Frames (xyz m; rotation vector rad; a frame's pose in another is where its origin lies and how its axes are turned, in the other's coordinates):
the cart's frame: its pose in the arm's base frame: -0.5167 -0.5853 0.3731 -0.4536 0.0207 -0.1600
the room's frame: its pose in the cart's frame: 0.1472 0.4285 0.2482 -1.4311 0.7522 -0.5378
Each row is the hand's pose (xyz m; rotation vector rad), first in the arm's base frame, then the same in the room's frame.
Working: the arm's base frame: its pose in the room's frame: -0.0251 0.2984 0.4242 1.8039 -0.7973 0.8581

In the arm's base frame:
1: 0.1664 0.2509 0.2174 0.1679 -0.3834 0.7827
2: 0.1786 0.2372 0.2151 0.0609 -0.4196 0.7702
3: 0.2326 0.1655 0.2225 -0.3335 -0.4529 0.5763
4: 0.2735 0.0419 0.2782 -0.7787 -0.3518 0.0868
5: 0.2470 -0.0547 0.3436 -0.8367 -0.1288 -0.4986
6: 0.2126 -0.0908 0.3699 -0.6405 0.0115 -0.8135
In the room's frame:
1: -0.0944 -0.0126 0.6150 1.8313 -1.7943 1.0949
2: -0.0771 -0.0076 0.6193 1.7545 -1.8239 0.9852
3: 0.0121 0.0016 0.6279 1.4958 -1.7021 0.6127
4: 0.1465 -0.0148 0.5866 1.2260 -1.2341 0.2057
5: 0.2245 -0.0394 0.4992 1.2092 -0.6080 0.0412
6: 0.2408 -0.0467 0.4458 1.3423 -0.2192 0.0528

